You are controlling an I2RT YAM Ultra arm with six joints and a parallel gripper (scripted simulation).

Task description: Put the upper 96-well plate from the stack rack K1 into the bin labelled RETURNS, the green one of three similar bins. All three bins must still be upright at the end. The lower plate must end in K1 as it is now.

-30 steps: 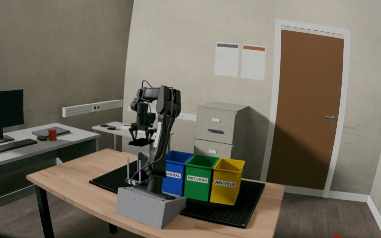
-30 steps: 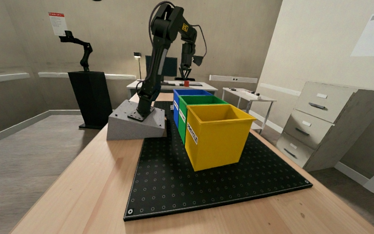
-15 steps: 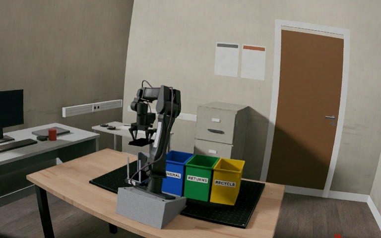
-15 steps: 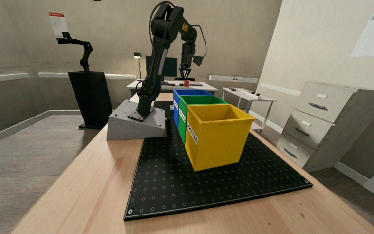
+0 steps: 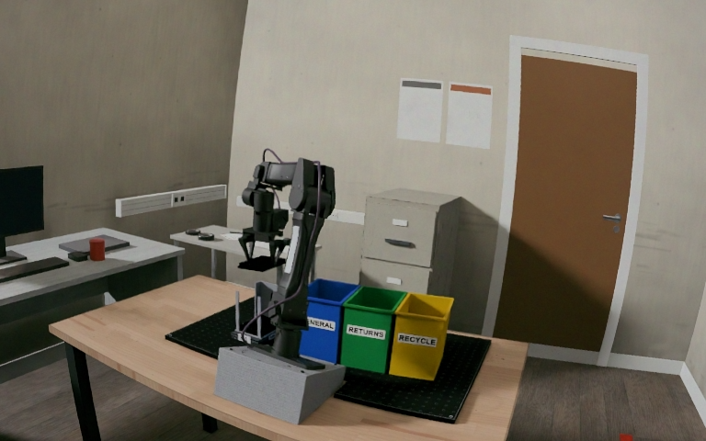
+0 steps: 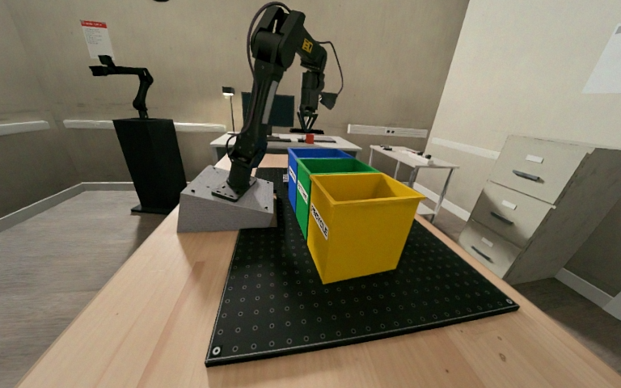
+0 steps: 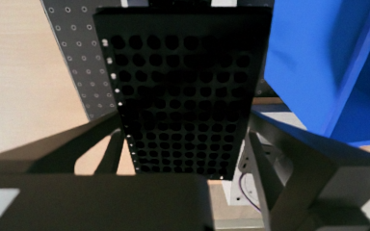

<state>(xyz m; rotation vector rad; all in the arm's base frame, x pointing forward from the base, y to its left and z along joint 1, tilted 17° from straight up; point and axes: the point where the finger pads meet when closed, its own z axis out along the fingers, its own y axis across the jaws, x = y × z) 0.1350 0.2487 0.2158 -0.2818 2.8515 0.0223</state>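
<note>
Now: hand 100 mm short of the green returns bin, 320 mm to the left of it and 130 mm above it. The rest, counted from my hand: yellow recycle bin: 150 mm ahead, 450 mm to the right, 130 mm below; then blue bin: 60 mm ahead, 200 mm to the right, 130 mm below; then black 96-well plate: right at my hand.
</note>
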